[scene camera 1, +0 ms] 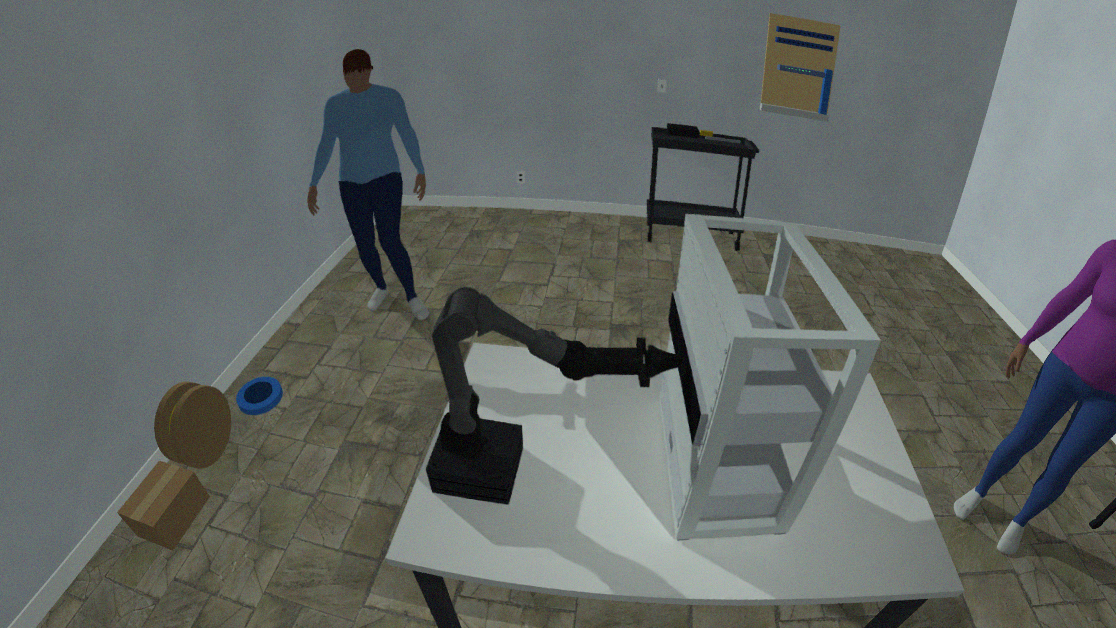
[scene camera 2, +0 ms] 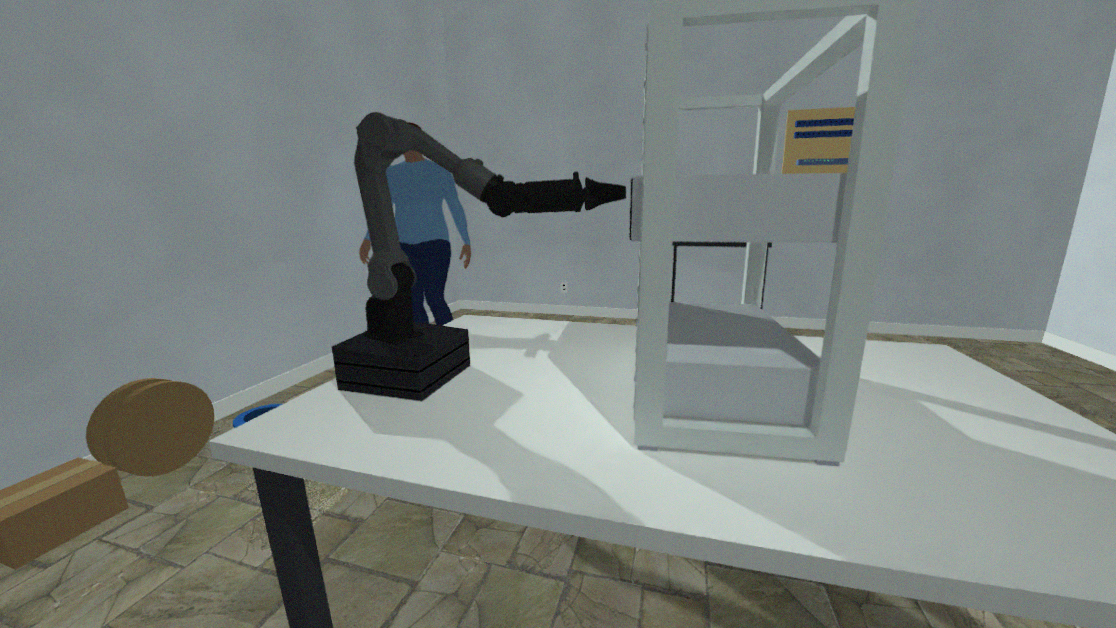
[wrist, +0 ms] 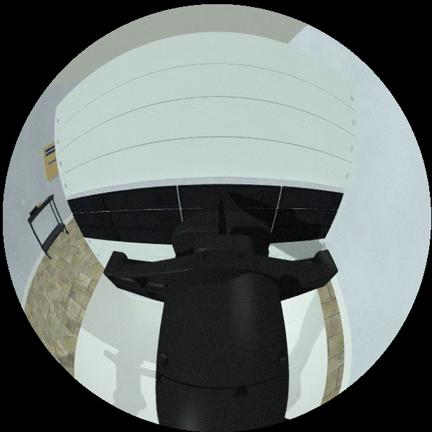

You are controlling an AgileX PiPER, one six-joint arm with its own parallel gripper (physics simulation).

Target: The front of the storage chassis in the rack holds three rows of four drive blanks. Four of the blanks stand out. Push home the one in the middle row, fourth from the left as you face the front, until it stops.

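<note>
The chassis front (scene camera 1: 693,410) (scene camera 2: 631,222) (wrist: 135,220) is a black band of drive blanks in the rack, with light vertical gaps in the wrist view. The fourth column (wrist: 311,201) is the rightmost section there. Its rows, and which blanks stand out, are too dark to tell. My gripper (scene camera 1: 682,360) (scene camera 2: 625,192) (wrist: 220,201) is shut and empty and points level at the band. In the wrist view its tips overlap the section left of the rightmost one. They are very close to the face; whether they touch is unclear, and the gripper hides part of the band.
The pale rack (scene camera 1: 711,437) (scene camera 2: 651,351) stands on the white table (scene camera 1: 561,546) (scene camera 2: 546,476). Plain white panels (wrist: 215,117) cover it above the band. A person in blue (scene camera 1: 365,140) (scene camera 2: 421,195) stands behind the arm; one in purple (scene camera 1: 1092,320) stands at the right.
</note>
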